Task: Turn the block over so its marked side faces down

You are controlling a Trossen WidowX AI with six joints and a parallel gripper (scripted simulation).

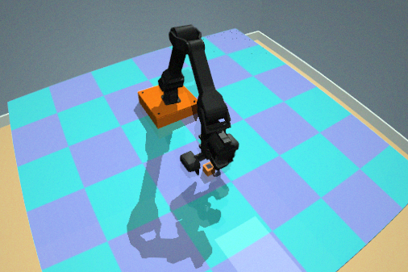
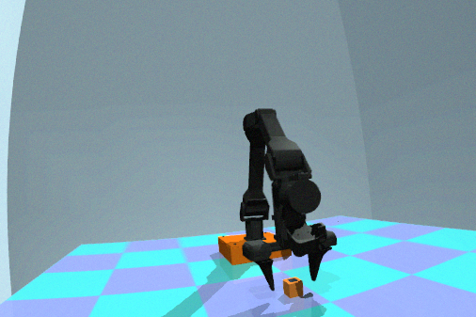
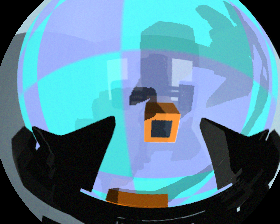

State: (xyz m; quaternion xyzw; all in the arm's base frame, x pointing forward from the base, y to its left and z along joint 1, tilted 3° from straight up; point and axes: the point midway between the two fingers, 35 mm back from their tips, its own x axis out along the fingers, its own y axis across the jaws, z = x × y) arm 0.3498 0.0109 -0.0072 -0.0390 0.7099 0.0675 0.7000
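Right now my gripper tip is right at the orange block.
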